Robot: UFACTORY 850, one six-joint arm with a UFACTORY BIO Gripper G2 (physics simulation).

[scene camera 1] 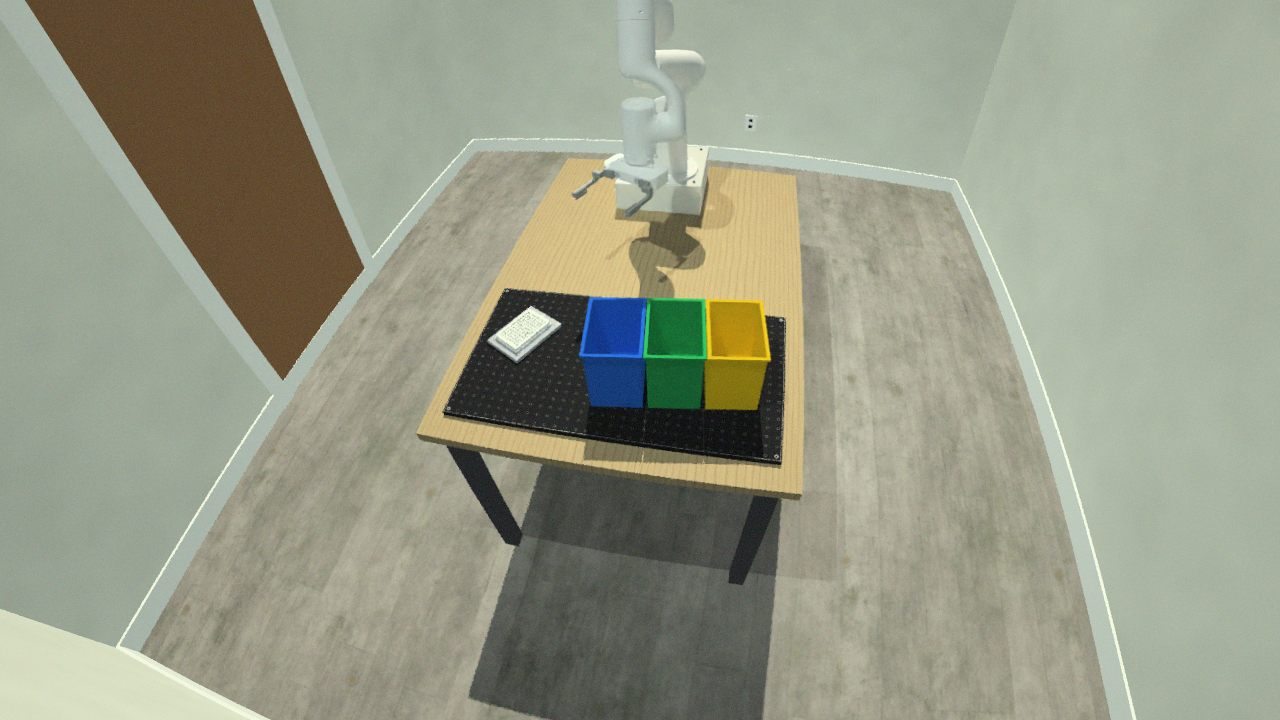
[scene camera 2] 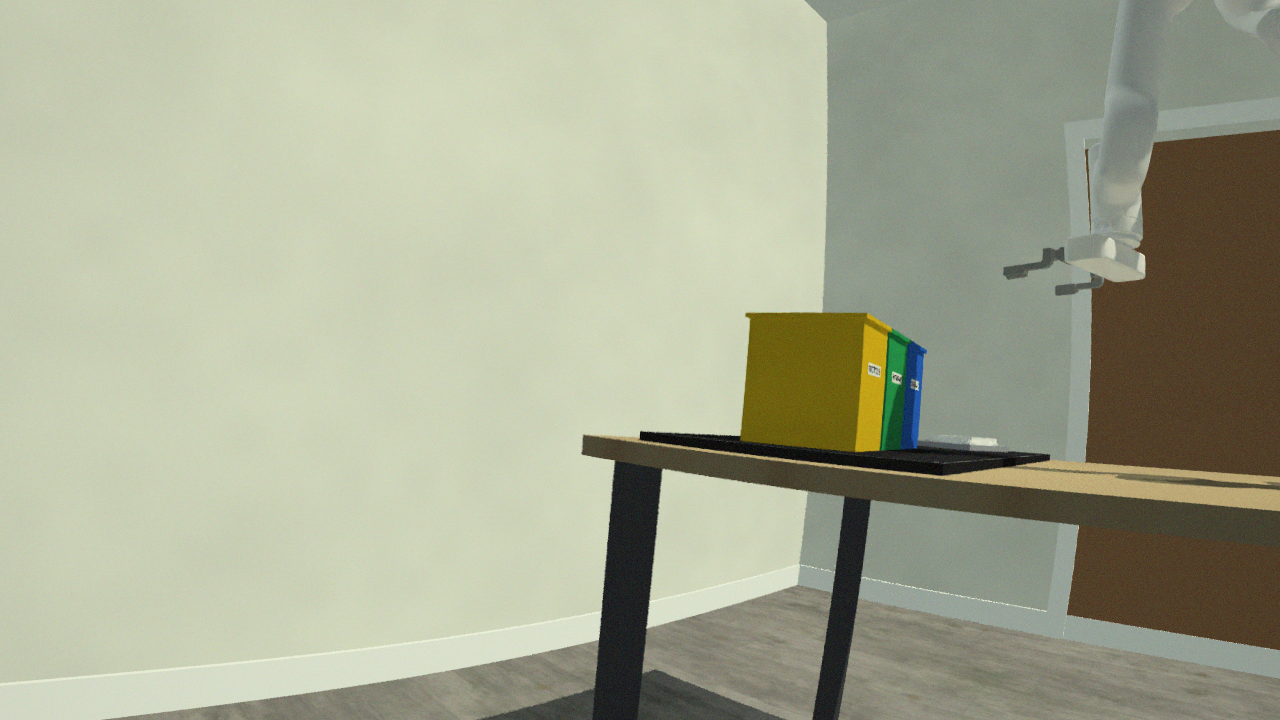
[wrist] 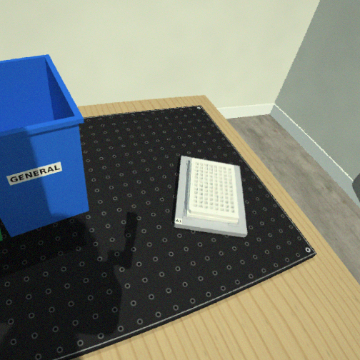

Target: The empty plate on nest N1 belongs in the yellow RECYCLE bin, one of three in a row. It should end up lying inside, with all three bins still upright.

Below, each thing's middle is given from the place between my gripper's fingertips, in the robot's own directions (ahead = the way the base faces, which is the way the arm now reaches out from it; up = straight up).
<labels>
I see my gripper 280 mm above the white plate [scene camera 1: 518, 334], 200 mm to the left of it and 160 mm short of it. Round my hand: green bin [scene camera 1: 675, 348]: 270 mm ahead, 210 mm below, 200 mm to the left; then light grey nest [scene camera 1: 542, 337]: 300 mm below, 200 mm to the right, 160 mm ahead; then blue bin [scene camera 1: 612, 347]: 280 mm ahead, 210 mm below, 70 mm to the left.
</labels>
